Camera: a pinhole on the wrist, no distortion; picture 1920 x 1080 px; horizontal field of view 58.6 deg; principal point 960.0 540.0 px. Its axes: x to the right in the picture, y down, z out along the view. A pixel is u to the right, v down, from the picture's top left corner.
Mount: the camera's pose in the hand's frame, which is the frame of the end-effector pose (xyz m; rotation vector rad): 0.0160 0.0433 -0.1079 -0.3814 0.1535 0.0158
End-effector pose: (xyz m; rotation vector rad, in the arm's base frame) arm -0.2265 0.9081 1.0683 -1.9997 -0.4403 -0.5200
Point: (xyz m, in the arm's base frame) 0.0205 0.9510 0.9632
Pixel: 1561 765
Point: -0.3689 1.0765 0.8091
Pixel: outside the picture
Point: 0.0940 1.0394 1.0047
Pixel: 1829 425
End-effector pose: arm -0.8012 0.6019 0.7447 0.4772 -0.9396 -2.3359
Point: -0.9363 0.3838 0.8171
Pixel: outside the picture
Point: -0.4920 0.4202 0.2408
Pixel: behind the camera
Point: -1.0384 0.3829 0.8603
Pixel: outside the picture
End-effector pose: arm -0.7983 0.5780 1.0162 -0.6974 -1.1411 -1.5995
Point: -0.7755 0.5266 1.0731
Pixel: outside the picture
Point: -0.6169 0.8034 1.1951
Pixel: 668 666
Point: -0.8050 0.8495 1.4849
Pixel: 1545 171
